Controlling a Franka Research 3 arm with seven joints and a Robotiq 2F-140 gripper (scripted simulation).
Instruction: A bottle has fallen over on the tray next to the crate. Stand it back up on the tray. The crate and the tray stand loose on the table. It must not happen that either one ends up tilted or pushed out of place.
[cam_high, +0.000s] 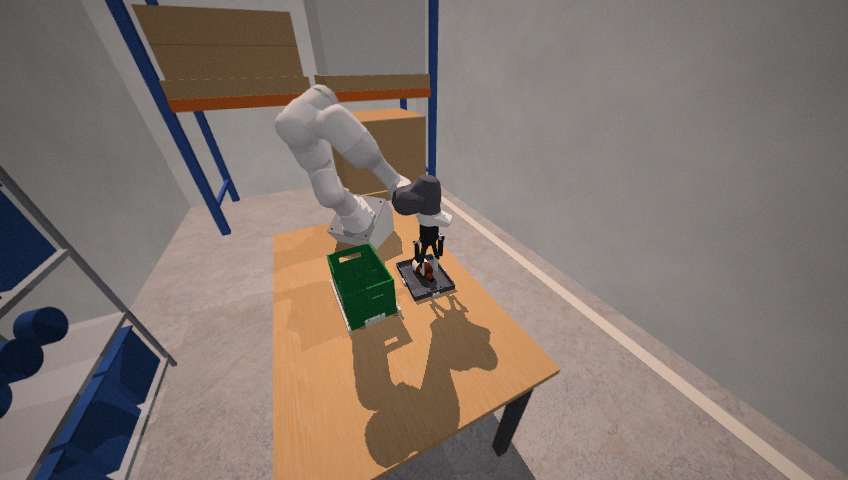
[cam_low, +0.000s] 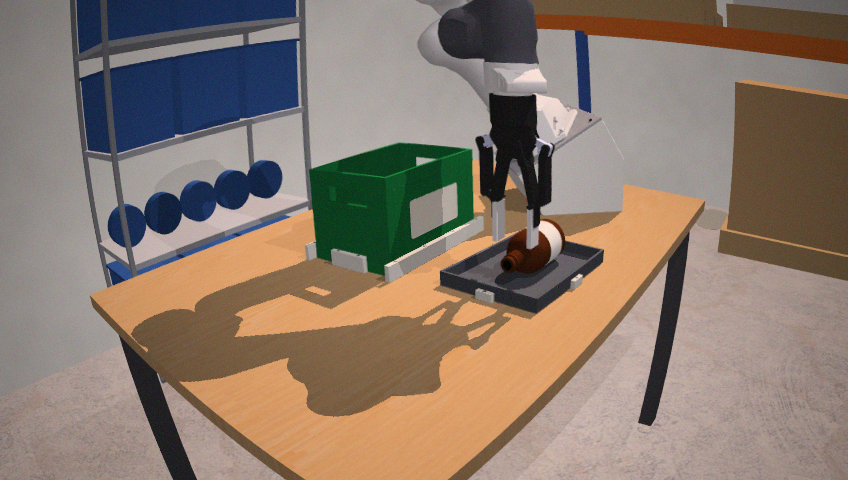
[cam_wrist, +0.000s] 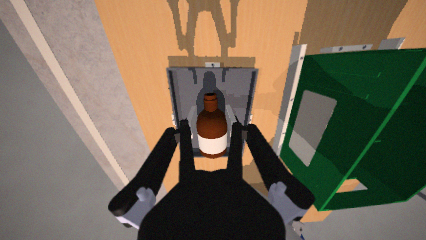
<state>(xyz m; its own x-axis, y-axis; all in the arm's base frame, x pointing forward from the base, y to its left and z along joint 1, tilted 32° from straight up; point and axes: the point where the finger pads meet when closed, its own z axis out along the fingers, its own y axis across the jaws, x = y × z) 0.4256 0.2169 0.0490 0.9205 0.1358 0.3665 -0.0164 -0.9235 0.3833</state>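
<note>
My gripper is now 6 cm above the brown bottle and 5 cm past it. The rest, counted from my hand: dark tray 9 cm below, 5 cm behind; green crate 29 cm to the right, 4 cm behind, 2 cm below.
</note>
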